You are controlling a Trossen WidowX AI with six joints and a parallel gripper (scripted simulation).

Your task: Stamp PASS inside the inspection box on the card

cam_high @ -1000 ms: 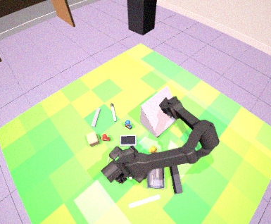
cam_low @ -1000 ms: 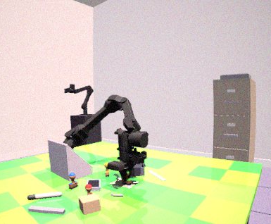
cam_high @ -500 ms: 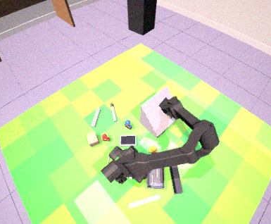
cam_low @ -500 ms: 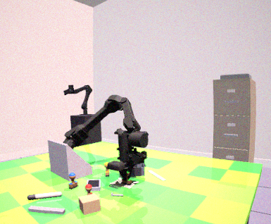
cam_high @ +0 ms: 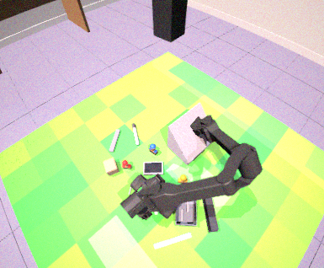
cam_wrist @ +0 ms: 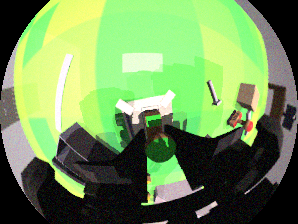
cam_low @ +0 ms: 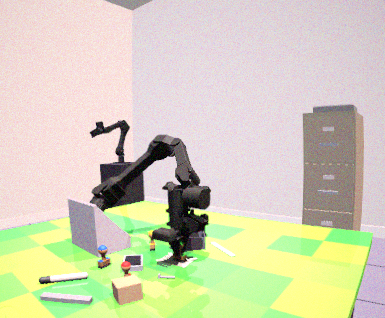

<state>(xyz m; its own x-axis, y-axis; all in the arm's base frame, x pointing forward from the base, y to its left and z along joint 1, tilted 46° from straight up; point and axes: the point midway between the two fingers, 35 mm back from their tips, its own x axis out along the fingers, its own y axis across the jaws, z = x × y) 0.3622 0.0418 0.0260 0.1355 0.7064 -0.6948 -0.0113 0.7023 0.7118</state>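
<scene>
Now: the white card 3 cm below my gripper tip and 2 cm behind it. Round my gripper tip: dark bar (21 cm to the left, 11 cm behind, 1 cm below); then dark tray (12 cm to the left, 5 cm behind, 1 cm below); then dark ink pad (10 cm to the right, 10 cm behind, 2 cm below).
</scene>
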